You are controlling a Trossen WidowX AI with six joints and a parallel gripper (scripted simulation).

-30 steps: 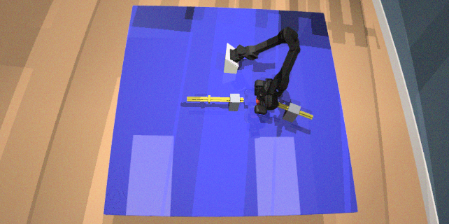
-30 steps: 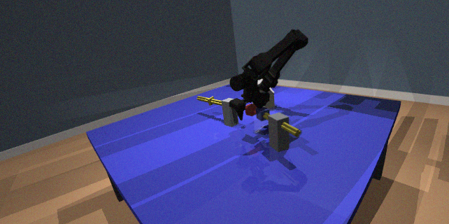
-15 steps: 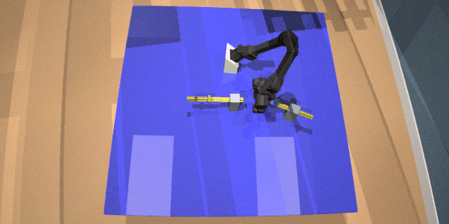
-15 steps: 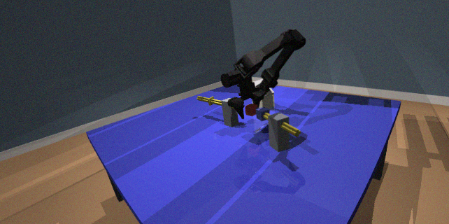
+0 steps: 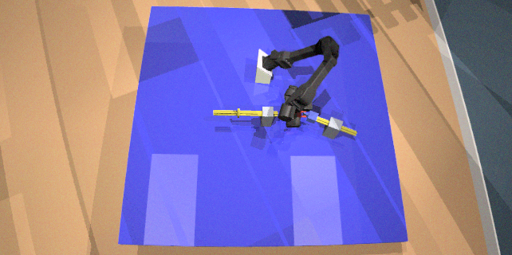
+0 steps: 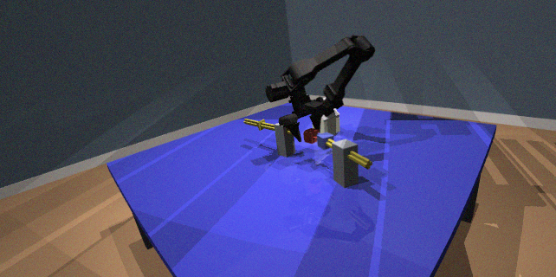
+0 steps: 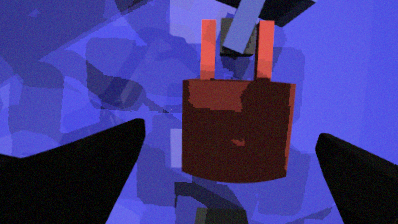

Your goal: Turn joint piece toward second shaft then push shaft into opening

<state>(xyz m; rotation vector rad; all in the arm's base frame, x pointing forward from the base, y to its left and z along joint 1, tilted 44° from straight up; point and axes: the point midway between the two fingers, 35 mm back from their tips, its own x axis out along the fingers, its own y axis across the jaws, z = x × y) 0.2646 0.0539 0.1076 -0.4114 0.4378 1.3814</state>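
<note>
My gripper tip is 1 cm to the right of the red square joint piece and 1 cm below it.
</note>
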